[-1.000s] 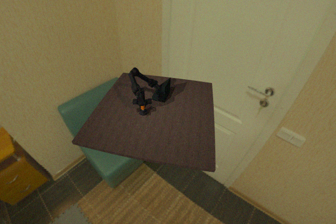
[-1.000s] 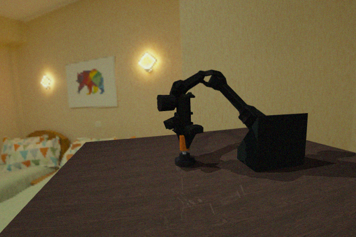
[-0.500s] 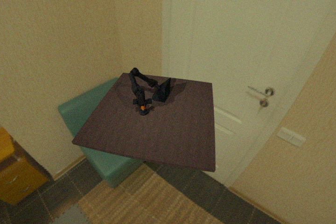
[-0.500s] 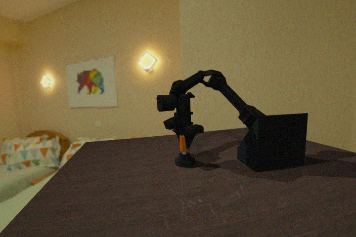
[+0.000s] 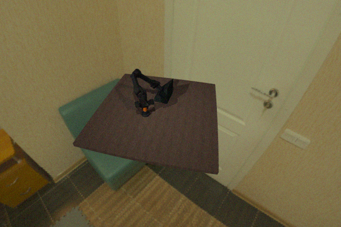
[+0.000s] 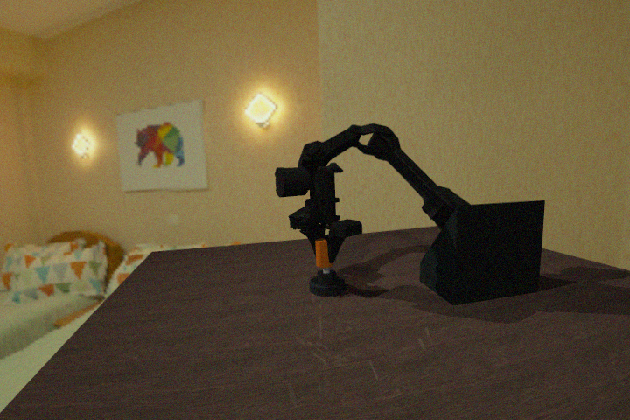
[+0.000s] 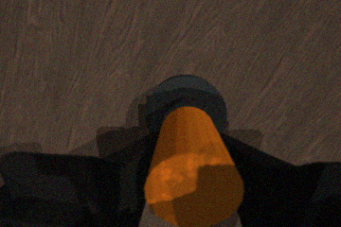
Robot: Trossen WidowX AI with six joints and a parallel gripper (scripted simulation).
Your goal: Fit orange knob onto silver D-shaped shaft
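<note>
Right now the round pedestal is 4 cm below my gripper tip. Also, from my gripper tip: orange knob (3 cm above).
</note>
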